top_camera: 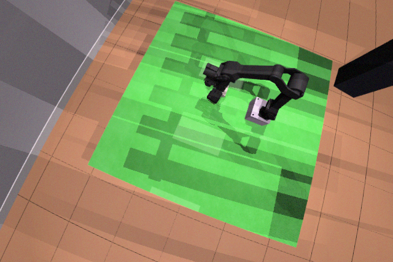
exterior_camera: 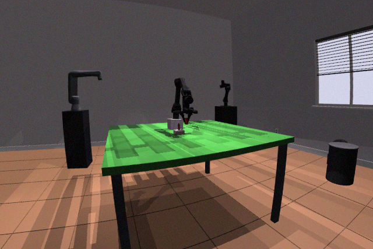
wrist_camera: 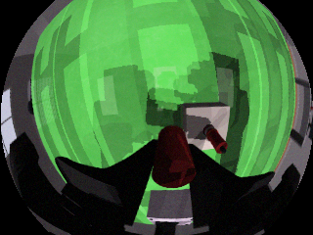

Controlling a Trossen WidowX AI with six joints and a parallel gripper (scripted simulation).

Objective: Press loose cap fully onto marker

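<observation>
My gripper tip is now 1 cm past the pale holder block, 6 cm to the left of it and 8 cm above it. Round my gripper tip: red cap 1 cm above.
</observation>
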